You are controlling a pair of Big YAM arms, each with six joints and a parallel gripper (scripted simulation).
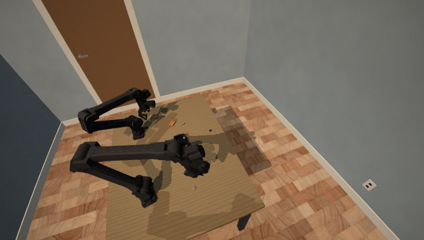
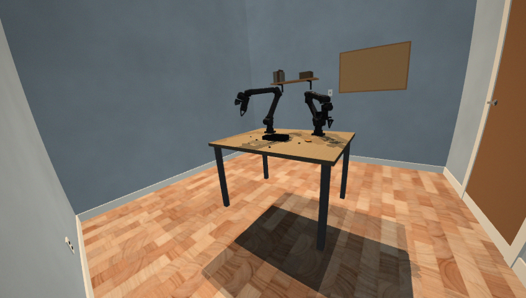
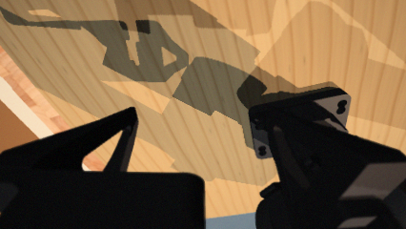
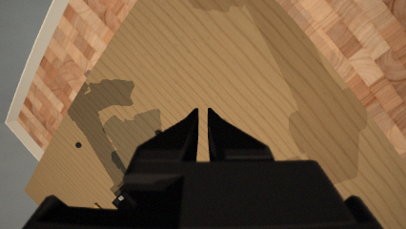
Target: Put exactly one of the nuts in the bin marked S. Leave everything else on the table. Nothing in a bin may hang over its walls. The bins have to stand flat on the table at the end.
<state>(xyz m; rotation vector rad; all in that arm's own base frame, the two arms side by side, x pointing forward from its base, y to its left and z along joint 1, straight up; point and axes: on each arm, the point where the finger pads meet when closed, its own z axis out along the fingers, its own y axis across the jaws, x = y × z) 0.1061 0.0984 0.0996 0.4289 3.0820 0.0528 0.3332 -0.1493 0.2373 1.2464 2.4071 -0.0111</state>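
The black bin strip lies 360 mm to the left of my right hand, 220 mm below it and 40 mm behind it. The rest, counted from my right hand: silver nut (230 mm below, 60 mm behind, 50 mm to the left); small bolt (630 mm to the left, 230 mm below, 30 mm ahead); orange block (680 mm to the left, 230 mm below, 50 mm behind).
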